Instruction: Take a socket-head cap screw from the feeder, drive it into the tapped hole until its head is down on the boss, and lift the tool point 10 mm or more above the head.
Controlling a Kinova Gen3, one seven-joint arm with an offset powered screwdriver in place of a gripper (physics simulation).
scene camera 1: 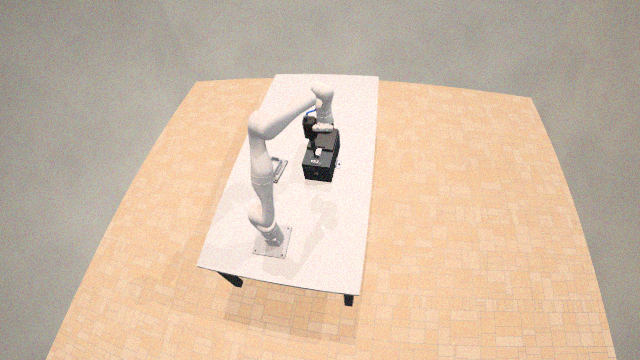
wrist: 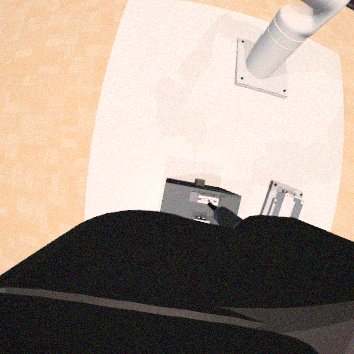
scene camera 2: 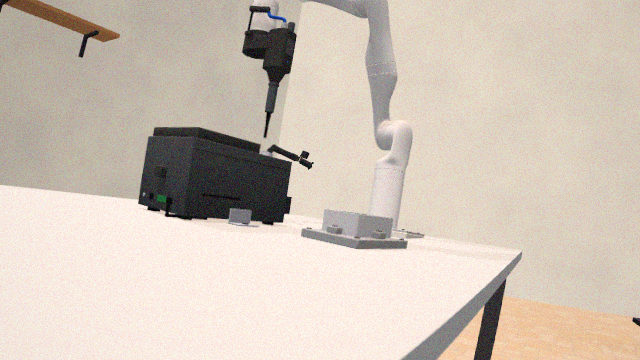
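My gripper, a dark powered screwdriver (scene camera 1: 315, 154) (scene camera 2: 265, 135) (wrist: 210, 203), points down over the front part of the black screw feeder (scene camera 1: 317, 173) (scene camera 2: 235, 185) (wrist: 177, 200). In scene camera 2 its thin tip is a little above the feeder's top, by a pale part there. In the wrist view the tip overlaps the pale label on the feeder. No screw can be made out on the tip or in the feeder. The grey block (scene camera 2: 340, 222) stands on its fixture plate (scene camera 1: 284, 172) (scene camera 2: 356, 244) (wrist: 268, 198), apart from the tool. The tapped hole cannot be made out.
A thin black jointed piece (scene camera 2: 290, 154) sticks out from the feeder's top. A small grey bracket (scene camera 2: 240, 216) stands beside the feeder. The arm's base plate (scene camera 1: 262, 251) (wrist: 242, 70) is bolted near one table end. A wooden shelf (scene camera 2: 65, 19) hangs on the wall.
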